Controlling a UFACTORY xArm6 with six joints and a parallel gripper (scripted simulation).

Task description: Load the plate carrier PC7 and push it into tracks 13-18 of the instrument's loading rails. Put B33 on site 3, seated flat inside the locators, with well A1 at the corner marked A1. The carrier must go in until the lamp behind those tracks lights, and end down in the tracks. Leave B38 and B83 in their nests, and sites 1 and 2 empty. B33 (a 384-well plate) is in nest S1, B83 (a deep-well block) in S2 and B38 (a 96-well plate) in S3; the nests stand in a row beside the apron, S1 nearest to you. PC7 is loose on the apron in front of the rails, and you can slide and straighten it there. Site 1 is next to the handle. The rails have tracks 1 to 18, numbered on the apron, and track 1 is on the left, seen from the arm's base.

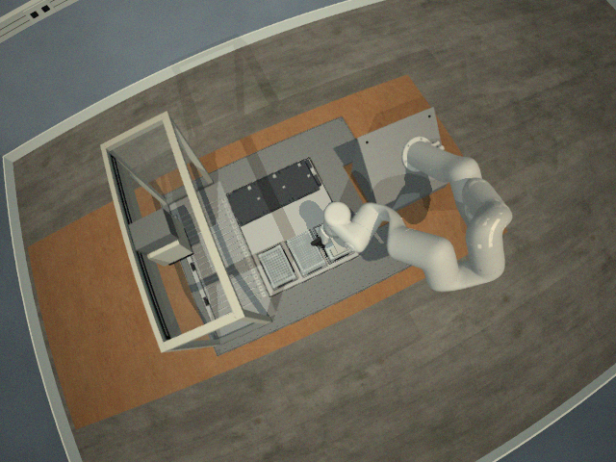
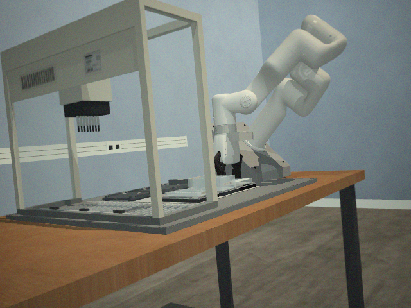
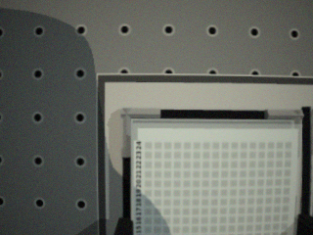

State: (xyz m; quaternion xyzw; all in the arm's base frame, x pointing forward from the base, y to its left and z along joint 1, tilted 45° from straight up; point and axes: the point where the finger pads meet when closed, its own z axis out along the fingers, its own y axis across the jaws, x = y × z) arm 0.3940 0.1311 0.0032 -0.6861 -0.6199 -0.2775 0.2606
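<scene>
The nest S1 is 3 cm below my hand. Also, from my hand: 384-well plate B33: 1 cm below; then 96-well plate B38: 22 cm ahead, 1 cm to the right, 1 cm below; then deep-well block B83: 11 cm ahead, 1 cm to the right.
</scene>
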